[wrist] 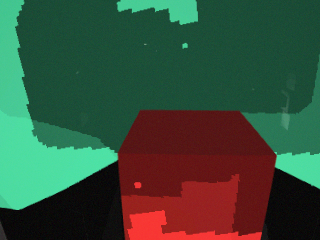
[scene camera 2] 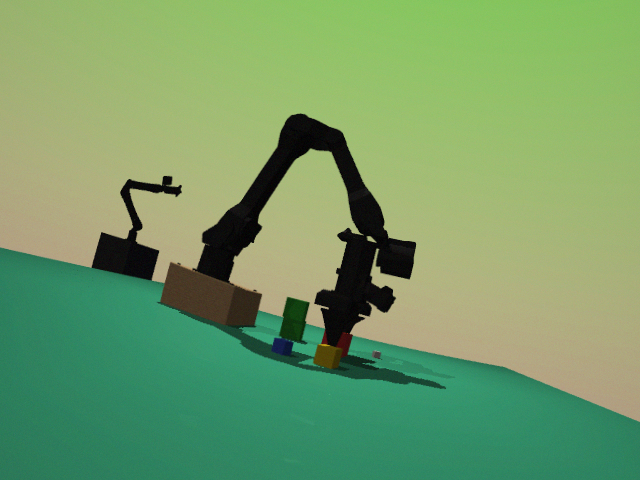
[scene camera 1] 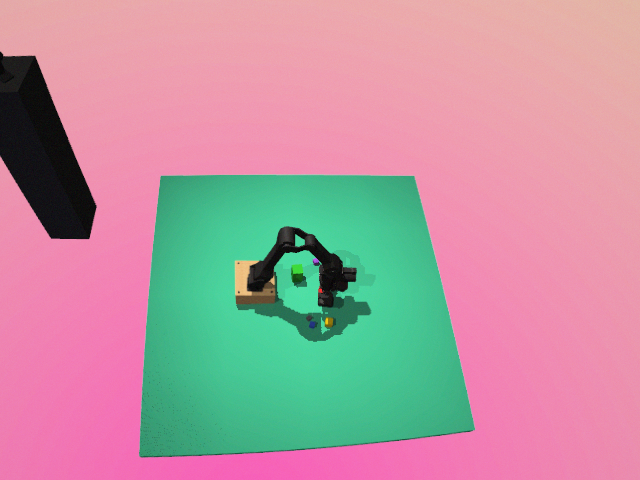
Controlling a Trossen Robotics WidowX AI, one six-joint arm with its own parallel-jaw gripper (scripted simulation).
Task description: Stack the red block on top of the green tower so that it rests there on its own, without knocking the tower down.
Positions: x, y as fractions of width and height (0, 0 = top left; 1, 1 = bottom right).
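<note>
My gripper (scene camera 2: 0.52, 0.73) (wrist: 0.59, 0.69) holds a red block (wrist: 0.55, 0.69).
</note>
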